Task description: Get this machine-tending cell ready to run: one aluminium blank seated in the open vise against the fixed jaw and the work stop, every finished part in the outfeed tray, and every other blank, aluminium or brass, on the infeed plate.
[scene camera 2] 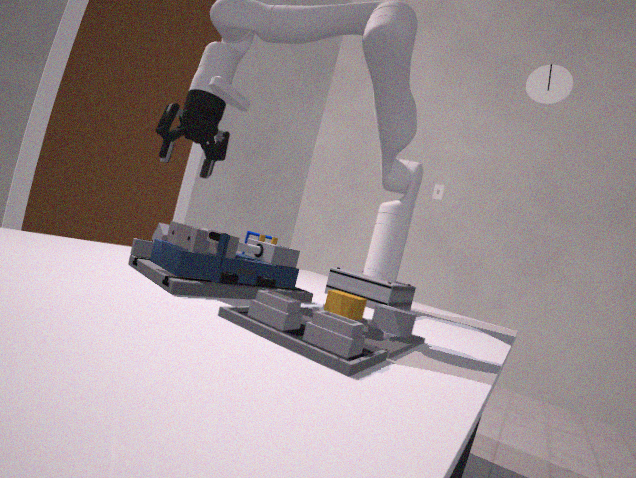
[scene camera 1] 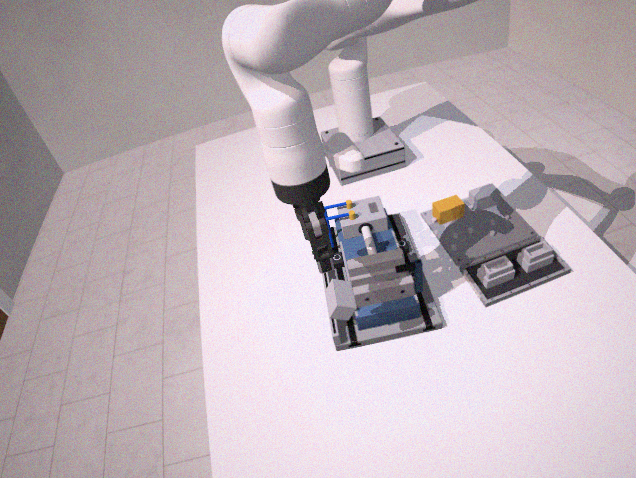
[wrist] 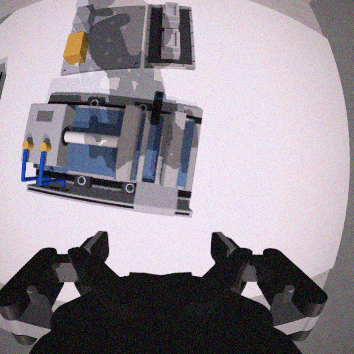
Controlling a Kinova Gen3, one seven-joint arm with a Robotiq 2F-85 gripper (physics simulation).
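Places are measured from the arm's base along level axes (x down, y right, z back), in centimetres.
Where they show: gripper, between the fingertips: (scene camera 2: 184, 170) (scene camera 1: 319, 250) (wrist: 159, 243); arm's base, origin of its link: (scene camera 2: 379, 277) (scene camera 1: 356, 132).
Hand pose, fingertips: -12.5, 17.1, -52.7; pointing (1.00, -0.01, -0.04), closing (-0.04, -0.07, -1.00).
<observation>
Things, the pixels of their top centre, and the offset from my fingertips, as dx, dy, dz. "pt": a spot on its surface instead.
- grey aluminium blank, centre of its top: (wrist: 155, 202) (scene camera 1: 338, 290) (scene camera 2: 175, 226) +10.6, -1.3, +0.2
- work stop, a spot on its surface: (wrist: 157, 107) pt +9.8, -14.0, +1.1
- brass blank, centre of its top: (scene camera 2: 347, 294) (scene camera 1: 448, 203) (wrist: 73, 42) +15.0, -29.0, +19.4
- infeed plate, centre of its top: (scene camera 2: 353, 324) (scene camera 1: 477, 223) (wrist: 103, 33) +18.5, -34.0, +15.0
- outfeed tray, a spot on its surface: (scene camera 2: 287, 342) (scene camera 1: 537, 284) pt +18.7, -37.6, -4.1
My open, empty gripper (scene camera 1: 323, 265) (scene camera 2: 185, 165) (wrist: 160, 240) hangs high above the vise's outer side. A grey aluminium blank (scene camera 1: 340, 299) (wrist: 155, 198) sits tilted on the long edge of the vise base, beside the fixed jaw (scene camera 1: 385, 293) (wrist: 172, 150). The moving jaw (scene camera 1: 375, 261) (wrist: 127, 145) stands apart from it; no blank shows between them. The work stop (scene camera 2: 224, 252) (wrist: 157, 107) is a black rod on a blue post. A brass blank (scene camera 1: 448, 209) (scene camera 2: 345, 304) (wrist: 76, 48) and an aluminium blank (scene camera 1: 483, 195) (scene camera 2: 393, 321) stand on the infeed plate (wrist: 132, 55). Two stepped finished parts (scene camera 1: 496, 272) (scene camera 1: 536, 256) are in the outfeed tray (scene camera 1: 529, 286) (scene camera 2: 287, 342).
Blue pipes with yellow fittings (scene camera 1: 339, 216) (wrist: 42, 165) rise at the cylinder end of the vise. The robot's base block (scene camera 1: 367, 154) (scene camera 2: 370, 287) stands behind the vise and plate. Arm shadows fall over the vise and infeed plate.
</observation>
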